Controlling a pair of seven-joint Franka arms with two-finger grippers.
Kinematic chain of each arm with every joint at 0, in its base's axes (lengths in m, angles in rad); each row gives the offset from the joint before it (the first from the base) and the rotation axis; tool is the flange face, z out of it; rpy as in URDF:
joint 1: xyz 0 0 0.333 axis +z
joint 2: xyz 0 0 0 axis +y
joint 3: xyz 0 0 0.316 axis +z
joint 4: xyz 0.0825 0 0 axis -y
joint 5: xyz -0.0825 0 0.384 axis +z
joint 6: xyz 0 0 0 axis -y
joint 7: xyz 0.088 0 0 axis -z
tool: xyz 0 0 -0.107 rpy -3.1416 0 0
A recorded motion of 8 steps. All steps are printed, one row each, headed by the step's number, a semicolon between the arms.
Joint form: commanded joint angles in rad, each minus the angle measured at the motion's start. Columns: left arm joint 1, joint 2, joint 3, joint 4, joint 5, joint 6, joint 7; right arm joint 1, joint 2, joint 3, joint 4, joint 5, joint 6, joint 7.
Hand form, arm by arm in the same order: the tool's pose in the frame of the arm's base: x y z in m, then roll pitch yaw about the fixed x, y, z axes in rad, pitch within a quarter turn. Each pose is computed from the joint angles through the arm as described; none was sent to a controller.
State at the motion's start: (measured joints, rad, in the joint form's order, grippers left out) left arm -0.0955 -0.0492 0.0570 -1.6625 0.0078 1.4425 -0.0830; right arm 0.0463 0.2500 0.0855 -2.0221 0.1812 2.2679 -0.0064
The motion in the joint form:
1: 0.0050 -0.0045 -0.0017 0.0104 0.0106 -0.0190 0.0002; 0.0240 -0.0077 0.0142 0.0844 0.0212 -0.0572 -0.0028
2: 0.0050 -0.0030 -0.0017 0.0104 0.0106 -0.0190 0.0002; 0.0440 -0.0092 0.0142 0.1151 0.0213 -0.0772 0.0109
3: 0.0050 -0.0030 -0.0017 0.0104 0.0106 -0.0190 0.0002; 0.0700 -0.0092 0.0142 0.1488 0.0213 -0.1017 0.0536
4: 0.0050 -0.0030 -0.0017 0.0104 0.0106 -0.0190 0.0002; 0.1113 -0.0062 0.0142 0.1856 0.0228 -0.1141 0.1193
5: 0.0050 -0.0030 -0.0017 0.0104 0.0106 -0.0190 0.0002; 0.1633 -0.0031 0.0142 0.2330 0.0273 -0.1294 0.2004
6: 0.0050 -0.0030 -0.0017 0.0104 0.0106 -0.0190 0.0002; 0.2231 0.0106 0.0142 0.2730 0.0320 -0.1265 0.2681
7: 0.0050 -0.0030 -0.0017 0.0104 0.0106 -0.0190 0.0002; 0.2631 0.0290 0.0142 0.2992 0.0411 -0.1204 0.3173
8: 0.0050 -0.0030 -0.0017 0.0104 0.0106 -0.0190 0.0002; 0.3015 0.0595 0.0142 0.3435 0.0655 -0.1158 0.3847
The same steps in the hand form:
1: 0.5194 -0.0153 0.6041 -3.1114 0.1731 0.0510; 0.6002 0.1072 0.3651 -2.9523 -0.0207 0.0553
2: 0.5198 -0.0154 0.6034 -3.1112 0.1745 0.0510; 0.6033 0.1205 0.3782 -2.9483 -0.0304 0.0648
3: 0.5198 -0.0154 0.6034 -3.1112 0.1745 0.0510; 0.6052 0.1376 0.3916 -2.9430 -0.0315 0.0527
4: 0.5198 -0.0154 0.6034 -3.1112 0.1745 0.0510; 0.6059 0.1643 0.4059 -2.9338 -0.0390 0.0302
5: 0.5198 -0.0154 0.6034 -3.1112 0.1745 0.0510; 0.6046 0.1982 0.4251 -2.9171 -0.0484 0.0022
6: 0.5198 -0.0154 0.6034 -3.1112 0.1745 0.0510; 0.6004 0.2368 0.4359 -2.8989 -0.0584 -0.0084
7: 0.5198 -0.0154 0.6034 -3.1112 0.1745 0.0510; 0.5972 0.2631 0.4375 -2.8821 -0.0551 -0.0228
8: 0.5198 -0.0154 0.6034 -3.1112 0.1745 0.0510; 0.5970 0.2906 0.4398 -2.8487 -0.0418 -0.0632

